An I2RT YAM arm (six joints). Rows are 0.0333 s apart.
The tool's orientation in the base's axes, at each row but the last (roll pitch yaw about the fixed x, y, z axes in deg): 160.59, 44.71, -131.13; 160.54, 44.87, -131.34; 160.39, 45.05, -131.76; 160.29, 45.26, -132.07; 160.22, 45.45, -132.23; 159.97, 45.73, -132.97
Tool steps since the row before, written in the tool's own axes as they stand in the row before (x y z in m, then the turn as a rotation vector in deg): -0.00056, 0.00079, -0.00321, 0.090, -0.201, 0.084; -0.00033, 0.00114, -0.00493, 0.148, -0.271, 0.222; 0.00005, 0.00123, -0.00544, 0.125, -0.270, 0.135; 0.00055, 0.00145, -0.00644, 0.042, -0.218, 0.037; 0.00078, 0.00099, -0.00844, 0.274, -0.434, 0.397; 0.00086, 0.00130, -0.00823, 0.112, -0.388, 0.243
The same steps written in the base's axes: -0.00102, -0.00166, 0.00273, 0.147, -0.077, -0.167; -0.00176, -0.00286, 0.00380, 0.207, -0.040, -0.317; -0.00214, -0.00339, 0.00388, 0.200, -0.090, -0.242; -0.00278, -0.00428, 0.00422, 0.175, -0.094, -0.106; -0.00291, -0.00607, 0.00525, 0.323, -0.052, -0.560; -0.00323, -0.00581, 0.00509, 0.329, -0.060, -0.332
